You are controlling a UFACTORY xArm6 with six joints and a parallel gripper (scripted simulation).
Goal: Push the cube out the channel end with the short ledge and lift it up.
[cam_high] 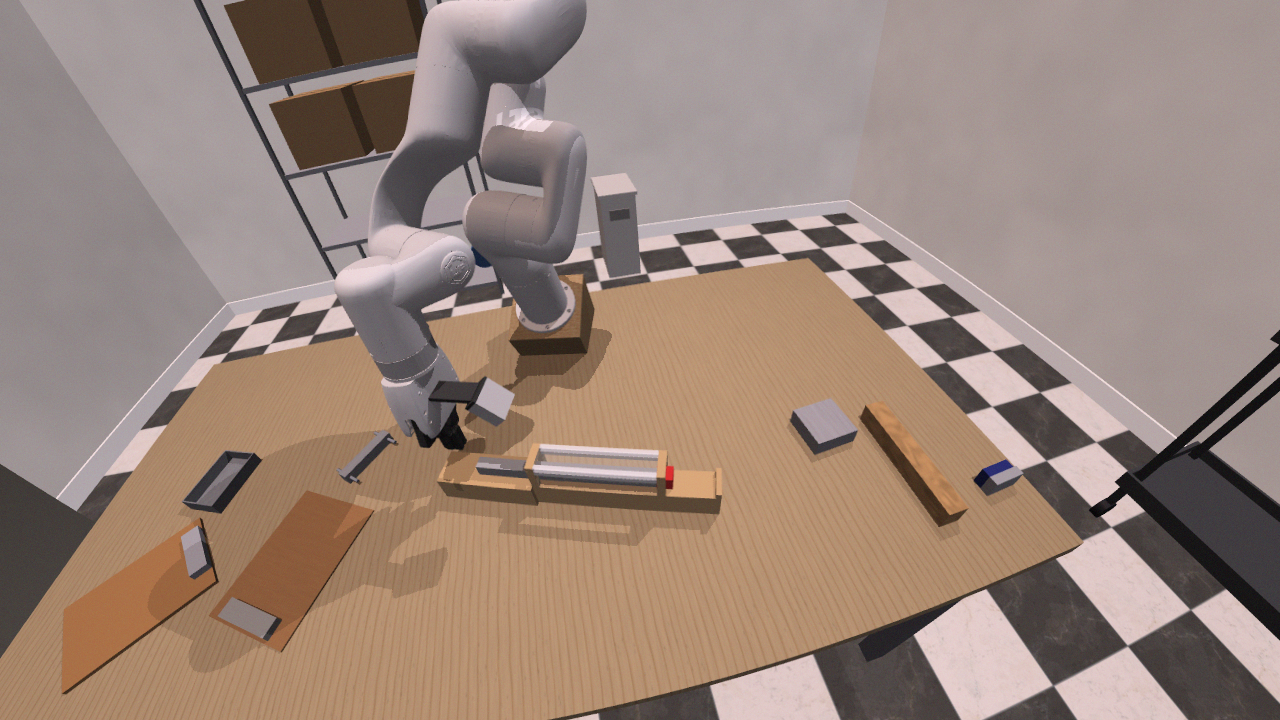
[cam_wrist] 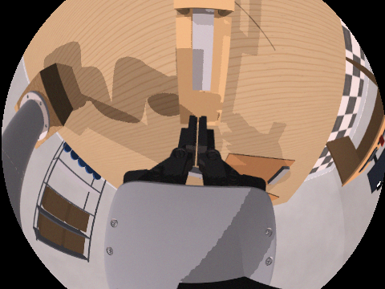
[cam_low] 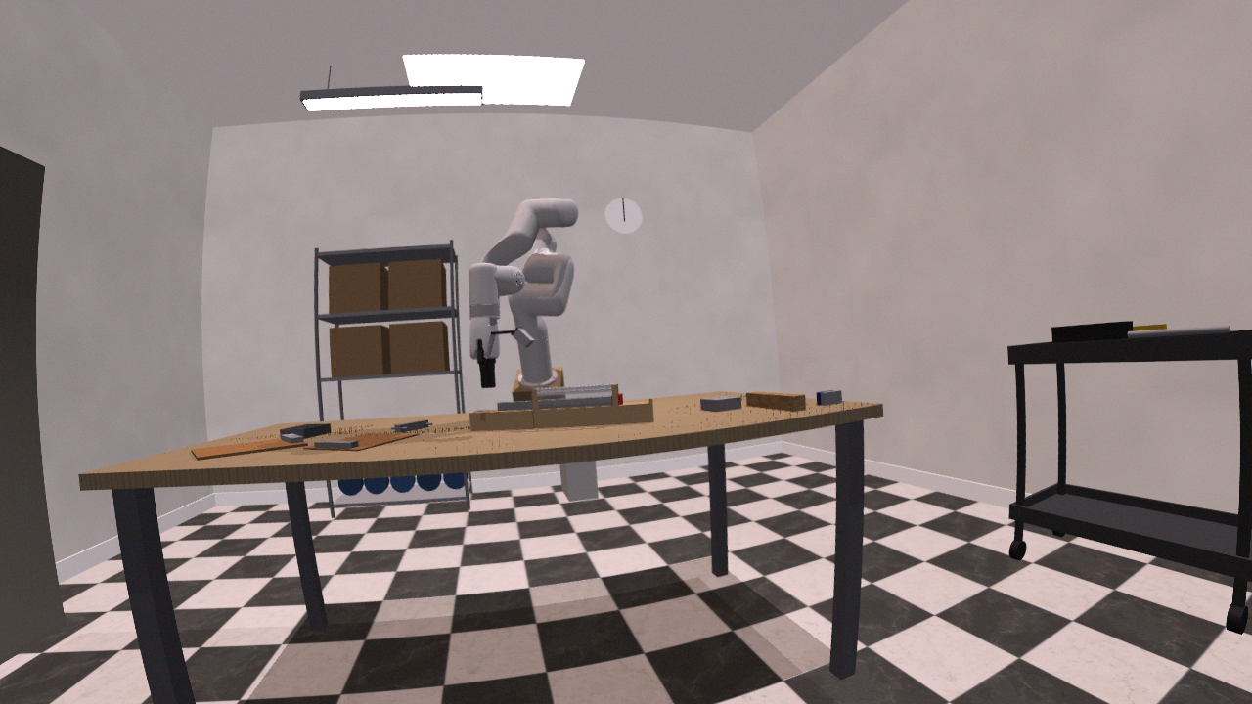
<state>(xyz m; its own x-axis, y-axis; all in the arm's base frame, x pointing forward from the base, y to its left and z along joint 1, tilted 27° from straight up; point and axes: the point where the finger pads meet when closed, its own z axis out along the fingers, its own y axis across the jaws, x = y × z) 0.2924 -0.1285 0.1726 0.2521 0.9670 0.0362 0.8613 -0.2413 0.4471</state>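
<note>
Right now my hand is 90 mm short of the red cube, 300 mm to the right of it and 70 mm above it. From my hand the other things lie so: channel: 60 mm ahead, 210 mm to the left, 70 mm below; then grey handle piece: 90 mm behind, 220 mm to the right, 110 mm below; then grey tray: 80 mm behind, 520 mm to the right, 110 mm below.
</note>
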